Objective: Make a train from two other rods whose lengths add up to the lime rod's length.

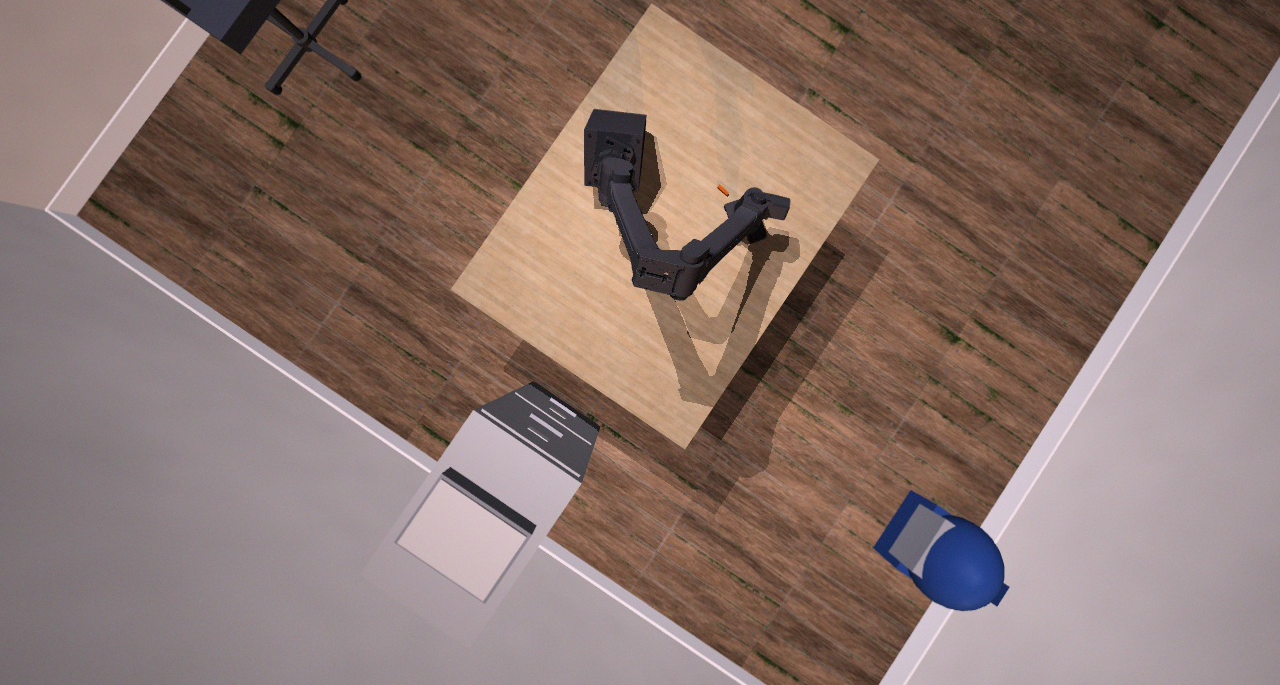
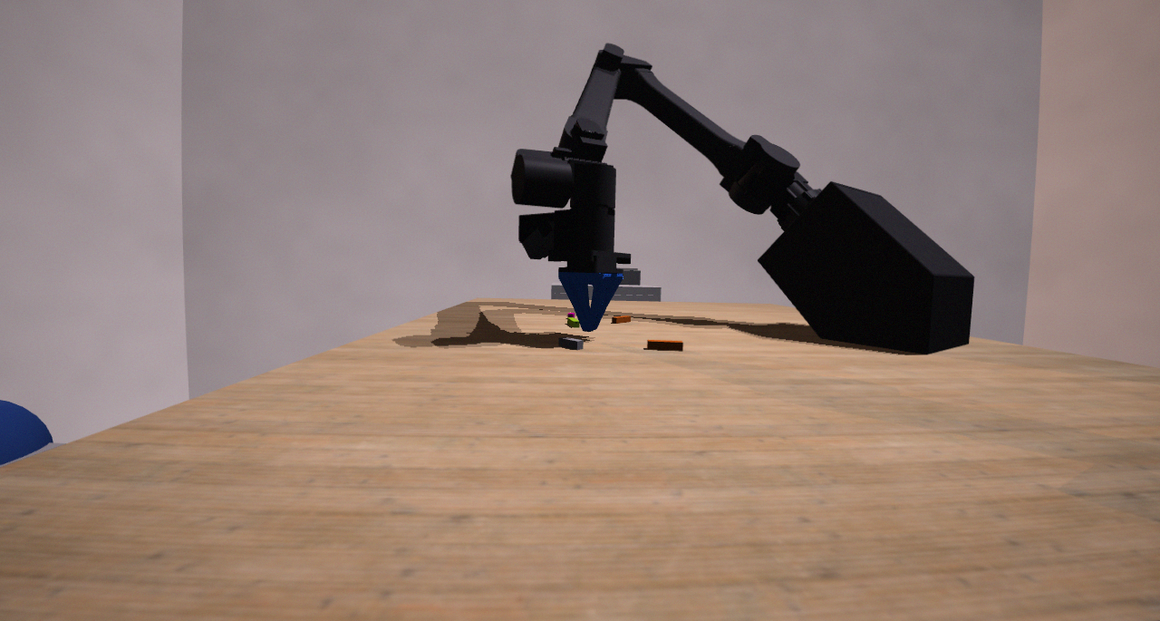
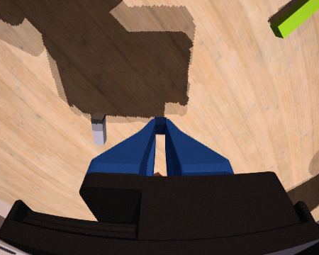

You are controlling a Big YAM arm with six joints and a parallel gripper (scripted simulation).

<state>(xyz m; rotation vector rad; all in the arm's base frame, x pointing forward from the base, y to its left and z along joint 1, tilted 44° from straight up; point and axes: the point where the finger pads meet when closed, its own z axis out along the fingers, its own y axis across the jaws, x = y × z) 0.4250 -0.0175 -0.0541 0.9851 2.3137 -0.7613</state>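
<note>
The blue rod lies right at my hand. Round my hand: grey rod (40 mm to the left, 40 mm ahead, 20 mm below); then lime rod (140 mm to the right, 20 mm below, 20 mm behind).
</note>
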